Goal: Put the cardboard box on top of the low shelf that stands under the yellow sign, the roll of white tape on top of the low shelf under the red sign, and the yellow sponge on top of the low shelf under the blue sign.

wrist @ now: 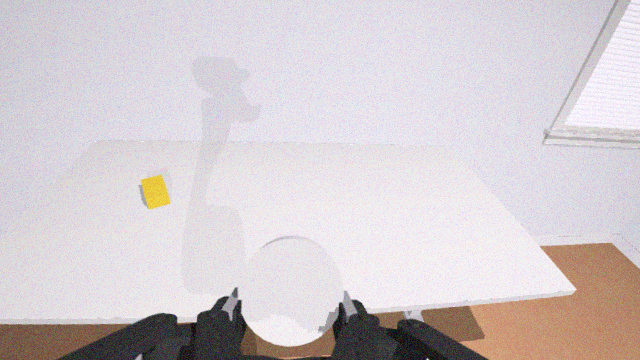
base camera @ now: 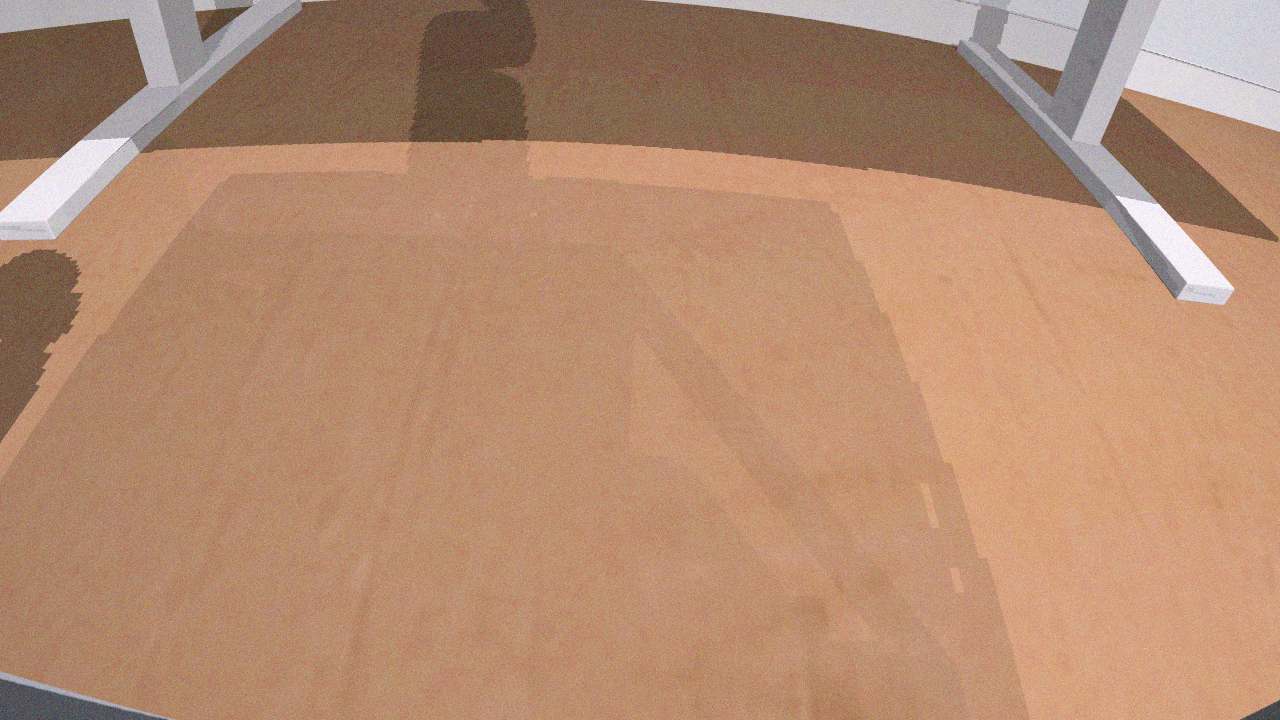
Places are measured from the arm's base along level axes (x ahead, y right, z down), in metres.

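Pixels of known places: gripper, between the fingertips: (wrist: 290, 307).
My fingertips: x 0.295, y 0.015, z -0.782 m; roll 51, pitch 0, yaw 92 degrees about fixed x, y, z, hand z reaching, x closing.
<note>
For each thing: its middle in the pictures, then the offset to it from my fingertips. "*": a spot on its surface instead. Level surfaces: height alone.
- white tape, middle of its body: (wrist: 291, 286) dx +0.001, dy +0.000, dz -0.018 m
- yellow sponge, middle of its body: (wrist: 155, 191) dx +0.645, dy -0.414, dz +0.436 m
- white table, height of its surface: dz +0.458 m
- window, a spot on its surface: (wrist: 605, 85) * dx +1.075, dy +1.395, dz +0.120 m
My gripper (wrist: 290, 307) is shut on the roll of white tape (wrist: 292, 285), whose round face shows between the two fingers in the wrist view. The roll is held in front of and above the near edge of a white table. The yellow sponge (wrist: 156, 192) lies on that white table, left of the roll and farther back. The cardboard box, the low shelves and the coloured signs do not show in either view.
The white table (wrist: 380, 225) stands against the wall, with a window (wrist: 605, 85) at the right. In the base camera view, its grey legs have feet at the left (base camera: 67, 183) and right (base camera: 1172, 246) on the wooden floor. Shadows fall between them.
</note>
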